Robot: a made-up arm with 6 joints. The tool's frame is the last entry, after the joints.
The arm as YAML. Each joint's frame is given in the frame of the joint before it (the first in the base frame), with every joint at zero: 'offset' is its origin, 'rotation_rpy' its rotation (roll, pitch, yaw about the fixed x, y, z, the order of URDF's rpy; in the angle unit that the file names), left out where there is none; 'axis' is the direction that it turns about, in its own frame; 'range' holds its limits. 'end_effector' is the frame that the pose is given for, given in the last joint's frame.
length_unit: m
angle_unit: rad
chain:
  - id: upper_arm
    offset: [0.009, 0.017, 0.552]
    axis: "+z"
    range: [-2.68, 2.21]
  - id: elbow
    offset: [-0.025, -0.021, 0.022]
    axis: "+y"
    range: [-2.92, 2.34]
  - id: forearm
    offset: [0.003, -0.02, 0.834]
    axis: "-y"
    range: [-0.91, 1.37]
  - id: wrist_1
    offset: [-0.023, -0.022, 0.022]
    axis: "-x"
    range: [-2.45, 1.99]
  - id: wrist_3
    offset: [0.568, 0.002, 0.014]
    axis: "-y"
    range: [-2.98, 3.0]
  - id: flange
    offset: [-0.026, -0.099, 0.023]
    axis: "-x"
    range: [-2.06, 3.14]
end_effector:
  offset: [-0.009, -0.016, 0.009]
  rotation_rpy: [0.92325, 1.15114, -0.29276]
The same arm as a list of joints. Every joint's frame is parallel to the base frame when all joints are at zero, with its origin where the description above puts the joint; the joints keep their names.
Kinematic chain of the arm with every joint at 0, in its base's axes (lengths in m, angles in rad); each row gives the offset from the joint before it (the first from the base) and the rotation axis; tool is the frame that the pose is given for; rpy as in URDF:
upper_arm: xyz 0.009 0.017 0.552 axis +z
elbow: xyz -0.025 -0.021 0.022 axis +y
forearm: xyz 0.003 -0.02 0.834 axis -y
wrist_1: xyz -0.023 -0.022 0.022 axis -x
wrist_3: xyz 0.568 0.002 0.014 axis -y
flange: xyz -0.026 -0.099 0.023 axis -x
tool: xyz -0.009 -0.016 0.009 rpy 0.9233 1.1511 -0.2928
Joint limits (rad, base to tool): -2.68..2.21 -2.92..2.34 -0.91..1.37 -2.45..1.99 -2.98..3 -2.06..3.14

